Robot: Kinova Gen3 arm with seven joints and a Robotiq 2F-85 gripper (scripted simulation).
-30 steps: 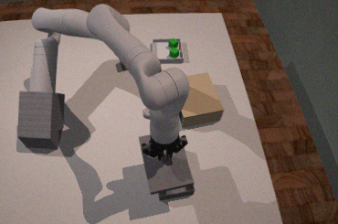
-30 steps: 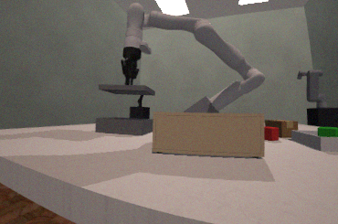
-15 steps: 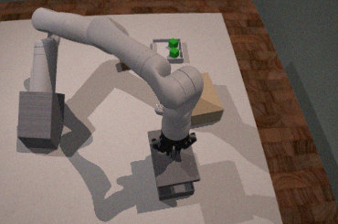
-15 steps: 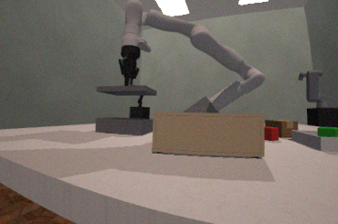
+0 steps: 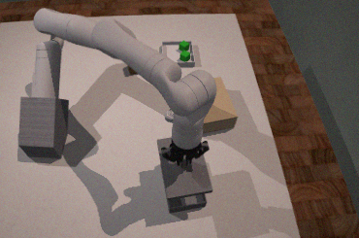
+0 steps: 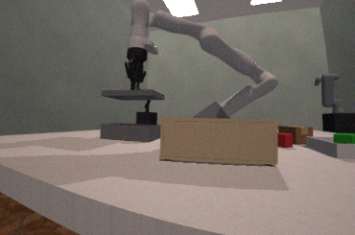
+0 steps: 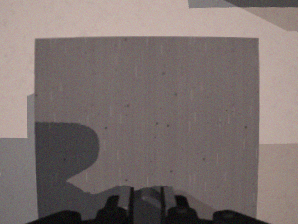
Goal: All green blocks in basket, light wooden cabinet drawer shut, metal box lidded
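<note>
The metal box lies 160 mm below my hand. From my hand the other things lie so: cardboard box: 130 mm behind, 550 mm to the left, 150 mm below; then light wooden cabinet: 120 mm ahead, 300 mm to the left, 150 mm below; then red block: 20 mm behind, 480 mm to the left, 170 mm below.
</note>
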